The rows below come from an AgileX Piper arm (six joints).
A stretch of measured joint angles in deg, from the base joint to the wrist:
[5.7 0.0 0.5 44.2 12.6 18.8]
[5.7 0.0 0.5 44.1 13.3 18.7]
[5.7 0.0 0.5 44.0 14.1 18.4]
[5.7 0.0 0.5 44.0 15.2 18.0]
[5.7 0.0 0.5 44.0 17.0 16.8]
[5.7 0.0 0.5 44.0 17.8 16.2]
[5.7 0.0 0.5 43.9 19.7 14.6]
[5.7 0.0 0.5 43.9 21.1 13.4]
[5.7 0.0 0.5 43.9 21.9 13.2]
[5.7 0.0 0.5 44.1 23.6 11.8]
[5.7 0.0 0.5 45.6 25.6 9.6]
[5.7 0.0 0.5 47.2 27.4 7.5]
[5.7 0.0 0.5 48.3 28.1 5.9]
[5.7 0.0 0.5 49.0 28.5 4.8]
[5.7 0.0 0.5 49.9 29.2 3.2]
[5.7 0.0 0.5 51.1 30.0 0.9]
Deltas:
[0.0 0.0 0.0 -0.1 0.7 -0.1]
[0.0 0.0 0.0 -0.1 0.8 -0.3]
[0.0 0.0 0.0 0.0 1.1 -0.4]
[0.0 0.0 0.0 0.0 1.8 -1.2]
[0.0 0.0 0.0 0.0 0.8 -0.6]
[0.0 0.0 0.0 -0.1 1.9 -1.6]
[0.0 0.0 0.0 0.0 1.4 -1.2]
[0.0 0.0 0.0 0.0 0.8 -0.2]
[0.0 0.0 0.0 0.2 1.7 -1.4]
[0.0 0.0 0.0 1.5 2.0 -2.2]
[0.0 0.0 0.0 1.6 1.8 -2.1]
[0.0 0.0 0.0 1.1 0.7 -1.6]
[0.0 0.0 0.0 0.7 0.4 -1.1]
[0.0 0.0 0.0 0.9 0.7 -1.6]
[0.0 0.0 0.0 1.2 0.8 -2.3]

